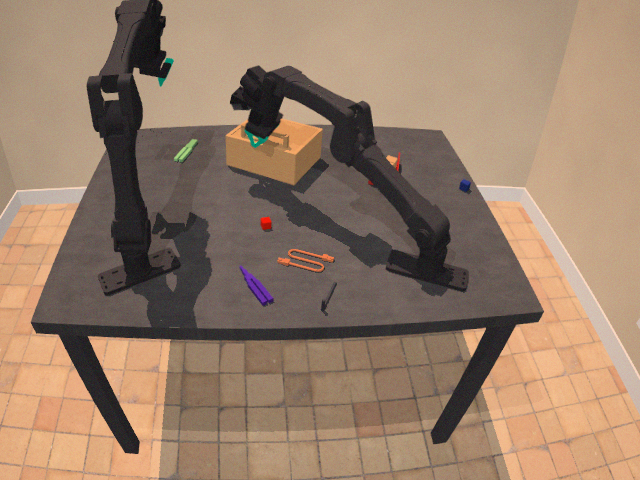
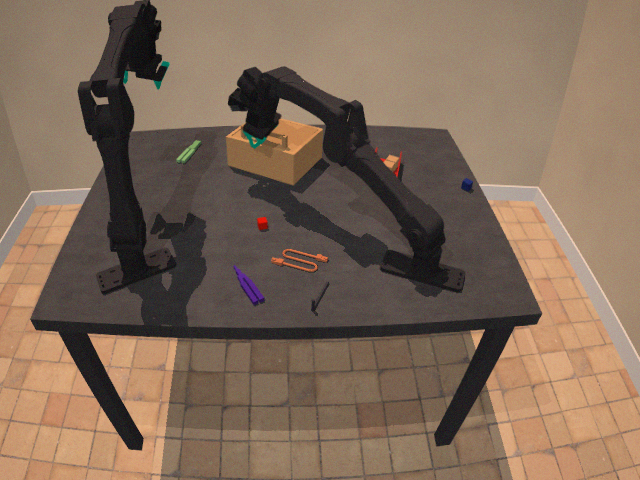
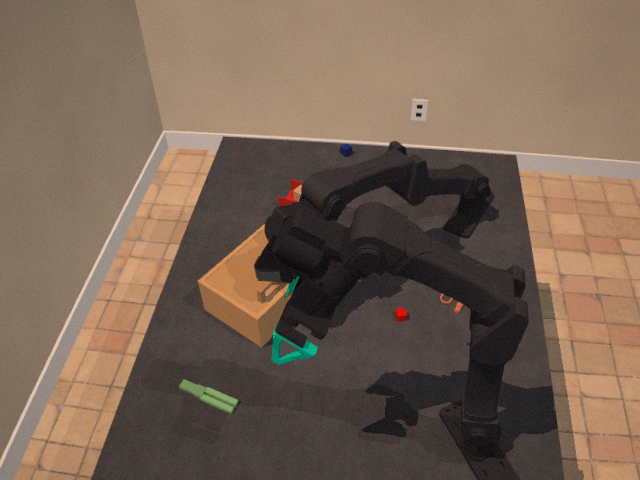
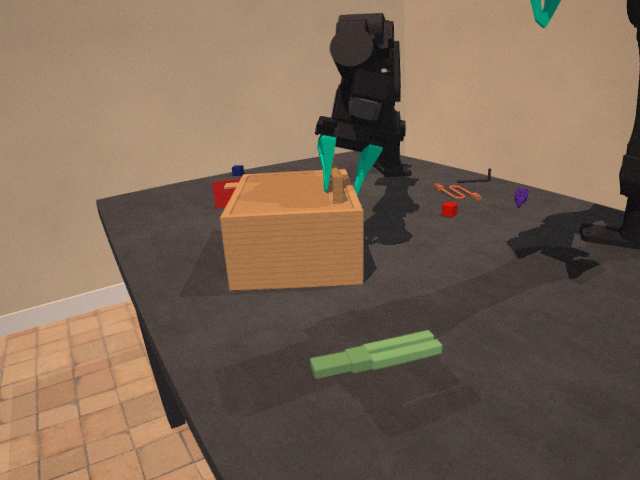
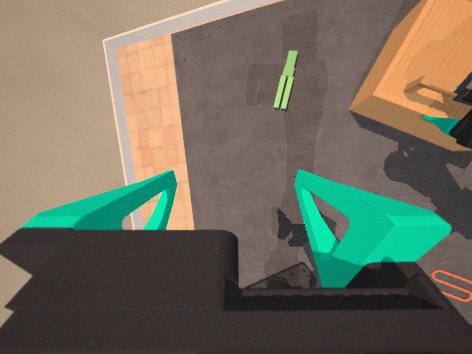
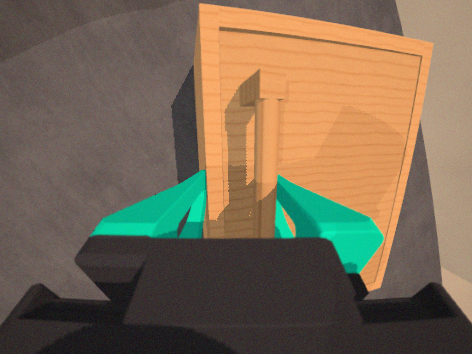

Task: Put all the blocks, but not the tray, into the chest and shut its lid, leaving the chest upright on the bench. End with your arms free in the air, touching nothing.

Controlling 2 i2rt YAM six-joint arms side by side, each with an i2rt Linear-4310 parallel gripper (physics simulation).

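Frame: origin at the left arm's base, x back, y right, z up, level; centimetres.
Seen in the pictures: left gripper, fingertip midpoint: [image 1: 144,81] [image 2: 142,84] [image 3: 283,341] [image 4: 583,11] [image 5: 235,176]; right gripper, fingertip midpoint: [image 1: 257,141] [image 2: 257,142] [image 3: 280,288] [image 5: 435,105] [image 6: 236,177]; left arm's base, link origin: [image 1: 138,272] [image 2: 135,271] [image 3: 477,447] [image 4: 637,242] [image 5: 278,285]; right arm's base, link origin: [image 1: 427,271] [image 2: 423,272] [image 3: 469,212] [image 4: 388,168].
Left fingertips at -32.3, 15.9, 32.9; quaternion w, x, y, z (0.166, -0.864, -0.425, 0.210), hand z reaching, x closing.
Observation:
Offsets run from my left fingertips to a thing's middle, as dx, dy, dz. "pt": to the spot under its first point.
The wooden chest {+6.3, +36.5, -26.0} [image 1: 261,157] [image 4: 294,248] stands upright at the back, its top covered by an inset panel with a bar handle {+6.4, +36.5, -21.4} [image 6: 267,150]. My right gripper [image 4: 341,192] [image 6: 236,177] has one finger behind the handle and one against the outer front rim; it looks shut on these chest parts. My left gripper [image 2: 142,77] [image 5: 235,176] is open and empty, high above the table. A red block {+32.9, +18.7, -31.8} [image 1: 265,223] [image 4: 449,209] lies before the chest. A blue block {+46.0, +79.8, -31.6} [image 1: 464,185] [image 3: 345,149] lies far right. A tan block {+28.4, +62.4, -31.0} [image 2: 391,162] sits in the red tray {pt +31.0, +64.7, -29.6} [image 2: 399,166], partly behind my right arm.
A green tool {-13.3, +15.5, -32.3} [image 1: 186,150] [image 4: 377,353] lies left of the chest. An orange cable {+48.4, +20.4, -32.4} [image 1: 307,269], a purple tool {+49.2, +6.1, -32.4} [image 1: 256,286] and a dark L-shaped tool {+60.4, +18.4, -31.3} [image 1: 329,295] lie near the table's front edge [image 1: 289,331]. My right arm spans the table towards the chest.

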